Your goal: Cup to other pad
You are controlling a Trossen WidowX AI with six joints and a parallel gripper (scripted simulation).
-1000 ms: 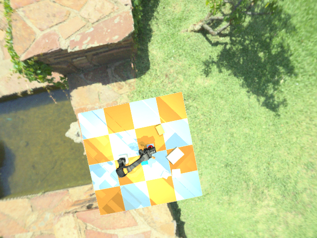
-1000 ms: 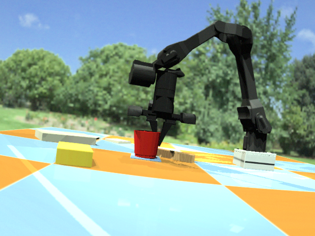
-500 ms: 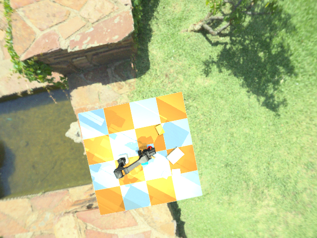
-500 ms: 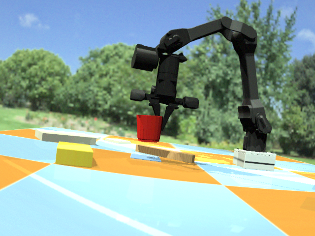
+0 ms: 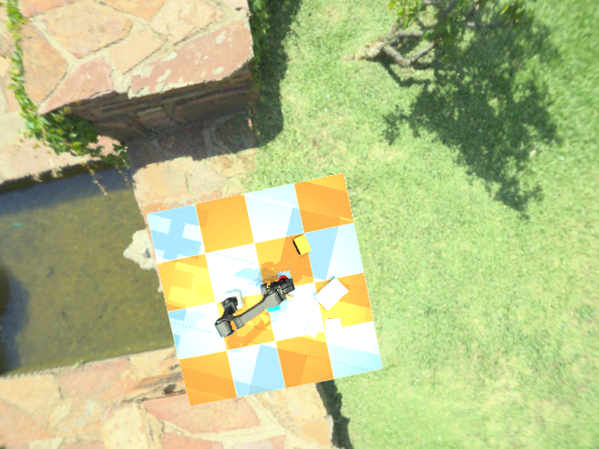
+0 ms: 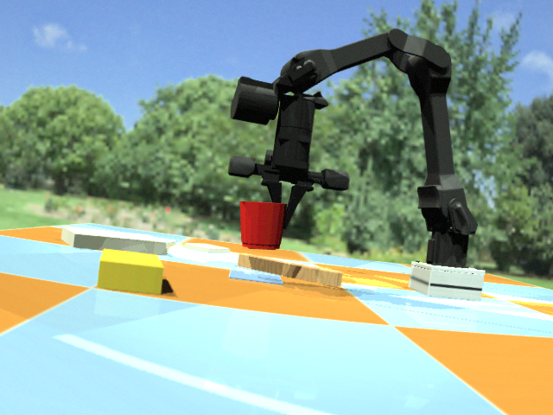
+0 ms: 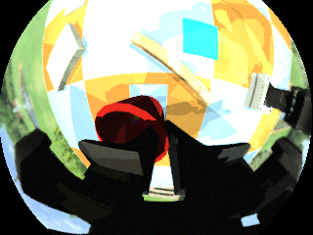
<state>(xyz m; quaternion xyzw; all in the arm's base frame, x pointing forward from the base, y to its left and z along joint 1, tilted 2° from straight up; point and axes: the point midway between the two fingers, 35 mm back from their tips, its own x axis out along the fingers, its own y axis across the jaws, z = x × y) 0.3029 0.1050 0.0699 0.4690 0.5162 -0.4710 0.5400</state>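
Now: the cyan pad 6 cm behind my gripper tip, 16 cm to the right of it and 9 cm below it. Round my gripper tip: red cup 3 cm ahead; yellow block 16 cm ahead, 21 cm to the left, 7 cm below; wooden bar 2 cm behind, 8 cm to the right, 8 cm below.
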